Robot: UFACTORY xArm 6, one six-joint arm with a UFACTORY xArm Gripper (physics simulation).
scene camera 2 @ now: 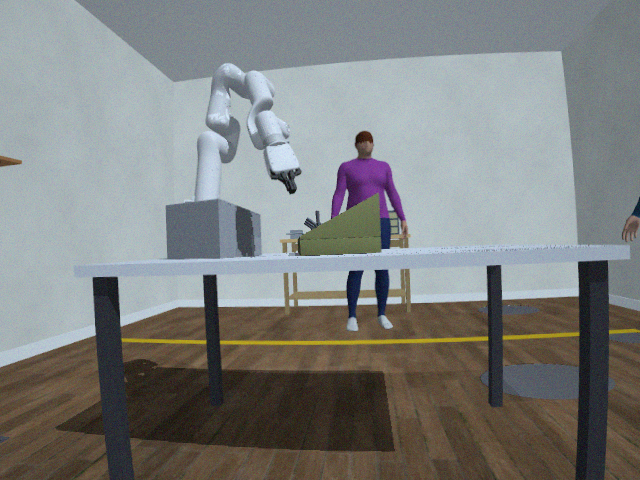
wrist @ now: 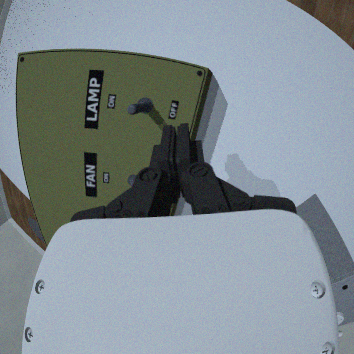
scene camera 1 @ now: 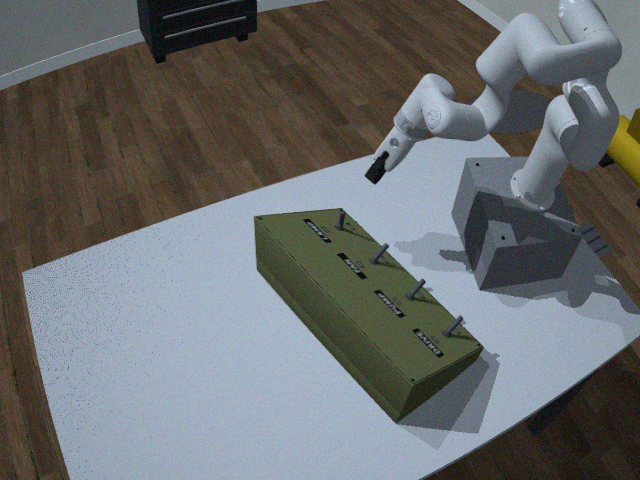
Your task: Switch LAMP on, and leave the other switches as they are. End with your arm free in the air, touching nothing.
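Pixels of known places: gripper, fingertip midpoint: (scene camera 2: pixel 293 192) (wrist: pixel 178 142) (scene camera 1: pixel 371 179); arm's base, link origin: (scene camera 2: pixel 205 209) (scene camera 1: pixel 532 190).
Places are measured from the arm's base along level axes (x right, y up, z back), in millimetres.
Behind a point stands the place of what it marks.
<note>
The olive switch box (scene camera 1: pixel 294 253) @[x 144, y -6, z -598 mm] (scene camera 2: pixel 356 232) @[x 276, y -121, z -545 mm] (wrist: pixel 50 125) @[x 164, y -30, z -553 mm] stands on the white table. Its LAMP lever (scene camera 1: pixel 340 220) @[x 212, y -66, z -433 mm] (scene camera 2: pixel 317 217) @[x 218, y -66, z -428 mm] (wrist: pixel 137 107) @[x 216, y -50, z -423 mm] leans toward the ON mark in the wrist view. The FAN lever (scene camera 1: pixel 379 253) @[x 92, y -71, z -413 mm] (wrist: pixel 132 180) @[x 99, y -82, z -423 mm], PUMP lever (scene camera 1: pixel 415 289) @[x -27, y -71, z -406 mm] and DRIVE lever (scene camera 1: pixel 452 326) @[x -146, y -72, z -399 mm] tilt the other way, away from their labels, parallel to each other. My gripper (scene camera 1: pixel 373 177) @[x 218, y 19, z -353 mm] (scene camera 2: pixel 292 190) @[x 218, y 19, z -353 mm] (wrist: pixel 178 142) @[x 218, y 19, z -353 mm] is shut with nothing between its fingers. It hangs in the air above the LAMP end of the box, apart from the levers. It partly hides the FAN area in the wrist view.
The grey pedestal (scene camera 1: pixel 527 263) @[x -114, y -100, z -100 mm] (scene camera 2: pixel 191 229) @[x 110, y -82, z 22 mm] under my arm stands on the table (scene camera 1: pixel 155 361) @[x 168, y -187, z -946 mm] (scene camera 2: pixel 465 255) @[x 540, y -194, z -777 mm], on the levers' side of the box. A person (scene camera 2: pixel 364 180) in a purple top stands behind the table. A dark drawer cabinet (scene camera 1: pixel 201 23) stands on the floor beyond it.
</note>
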